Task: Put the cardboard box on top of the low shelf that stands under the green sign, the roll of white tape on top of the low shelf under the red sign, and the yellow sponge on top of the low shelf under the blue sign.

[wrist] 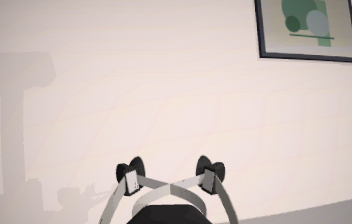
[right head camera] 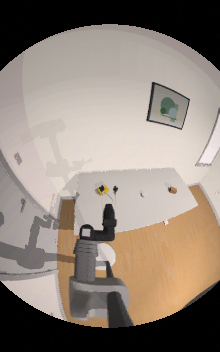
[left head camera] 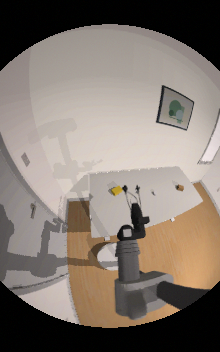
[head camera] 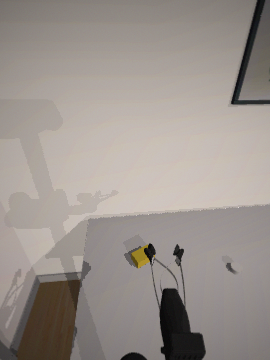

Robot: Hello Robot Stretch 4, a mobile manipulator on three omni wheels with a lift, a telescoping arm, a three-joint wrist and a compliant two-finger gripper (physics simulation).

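Seen in the pictures: gripper, fingertip midpoint: [wrist: 170, 168] [right head camera: 108, 185] [left head camera: 130, 185] [head camera: 163, 245]; robot's base, link origin: [right head camera: 100, 255] [left head camera: 112, 255].
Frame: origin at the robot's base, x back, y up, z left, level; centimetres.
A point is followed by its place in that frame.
Observation:
The yellow sponge [head camera: 140, 257] @[x -65.7, y 73.8, z -1.9 cm] [left head camera: 116, 191] @[x -65.1, y 73.6, z -3.0 cm] [right head camera: 104, 191] @[x -65.7, y 72.6, z -5.2 cm] lies on the grey-white table [head camera: 210, 310] @[x -45.7, y 69.3, z -29.7 cm] [left head camera: 165, 210] @[x -40.7, y 69.3, z -54.1 cm] [right head camera: 150, 210] @[x -44.6, y 69.3, z -51.6 cm], near its left end. My gripper [head camera: 164, 253] @[x -48.4, y 104.5, z -8.3 cm] [left head camera: 131, 188] @[x -48.4, y 104.5, z -8.3 cm] [right head camera: 108, 189] @[x -48.4, y 104.5, z -8.3 cm] [wrist: 170, 168] @[x -48.4, y 104.5, z -8.3 cm] is open and empty above the table; in the head camera view its left fingertip overlaps the sponge's right edge. The white tape roll [head camera: 232, 267] @[x -63.1, y 71.5, z -45.0 cm] [left head camera: 153, 192] @[x -63.6, y 71.3, z -45.1 cm] [right head camera: 141, 194] @[x -63.3, y 71.0, z -44.6 cm] lies to the right of the gripper. The brown cardboard box [left head camera: 180, 188] @[x -65.2, y 72.8, z -88.4 cm] [right head camera: 173, 190] @[x -65.4, y 73.5, z -88.8 cm] lies near the table's right end. No low shelf or coloured sign shows.
The table stands along a pale wall [head camera: 150, 125] @[x -105.4, y 125.6, z -6.1 cm] [wrist: 150, 90] @[x -104.8, y 121.9, z 0.2 cm] that carries a framed picture [left head camera: 175, 107] @[x -110.4, y 159.5, z -68.6 cm] [right head camera: 168, 105] @[x -110.5, y 159.2, z -69.4 cm] [wrist: 305, 54] @[x -110.2, y 137.3, z -68.1 cm] and shadows of the robot. Wood floor [head camera: 50, 320] @[x -67.6, y -2.7, z 60.7 cm] [left head camera: 185, 270] @[x 65.6, y -2.7, z -125.4 cm] [right head camera: 155, 270] @[x 37.2, y -2.7, z -83.8 cm] lies left of and before the table. A door handle [left head camera: 33, 211] @[x -29.9, y 90.1, z 67.5 cm] shows at the left.

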